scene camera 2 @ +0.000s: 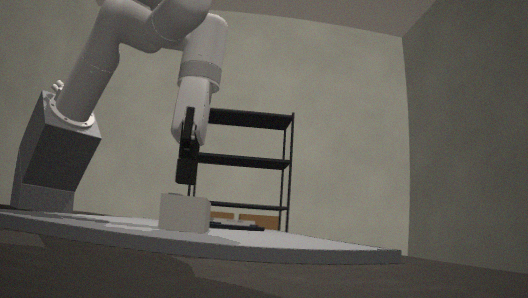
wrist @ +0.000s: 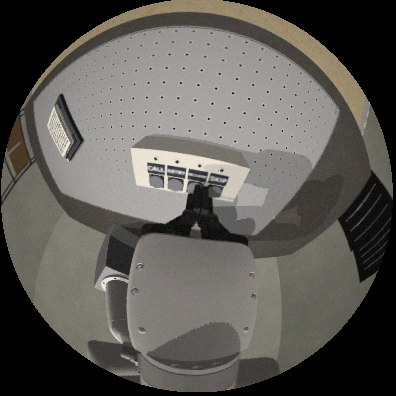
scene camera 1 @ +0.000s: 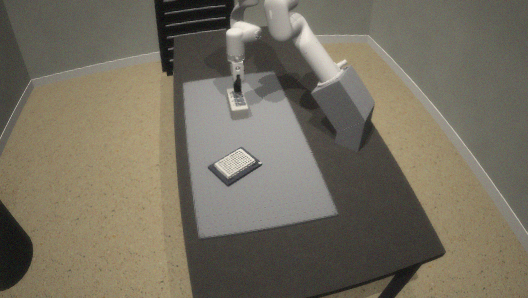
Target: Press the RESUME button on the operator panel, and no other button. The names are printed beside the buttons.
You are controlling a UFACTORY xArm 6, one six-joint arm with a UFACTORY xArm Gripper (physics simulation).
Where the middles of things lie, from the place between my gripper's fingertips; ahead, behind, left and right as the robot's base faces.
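Position of my hand relative to the operator panel (wrist: 170, 157): 10 mm short of it, 20 mm to the right of it, 50 mm above it. Counted from my hand, the white well plate (wrist: 57, 126) is 70 mm ahead, 370 mm to the left and 60 mm below.
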